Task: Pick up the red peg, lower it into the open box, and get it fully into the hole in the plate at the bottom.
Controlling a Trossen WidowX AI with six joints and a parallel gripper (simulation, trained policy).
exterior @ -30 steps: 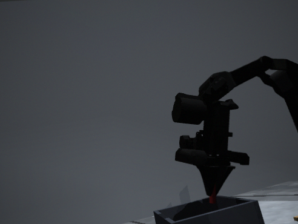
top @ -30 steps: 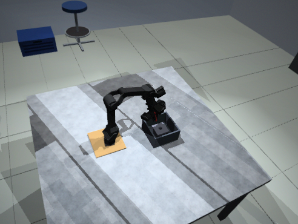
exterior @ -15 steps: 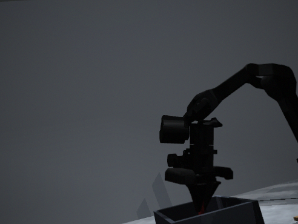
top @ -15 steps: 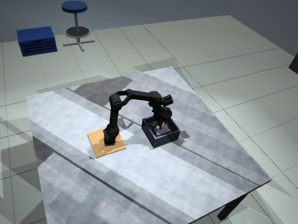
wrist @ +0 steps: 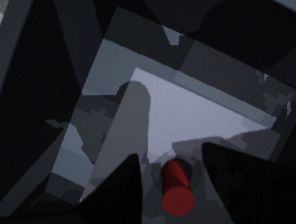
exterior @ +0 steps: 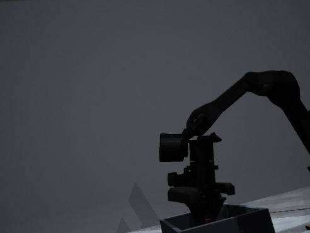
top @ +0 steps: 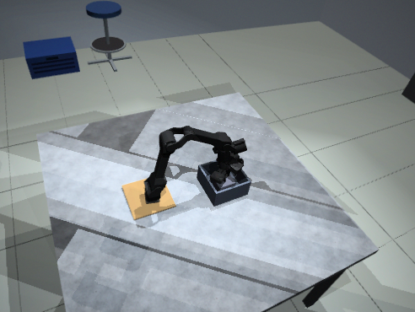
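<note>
Right now my gripper tip is 10 mm past the red peg, 10 mm to the right of it and 20 mm above it. Round my gripper tip: dark box: 10 mm behind, 10 mm to the left, 40 mm below.
</note>
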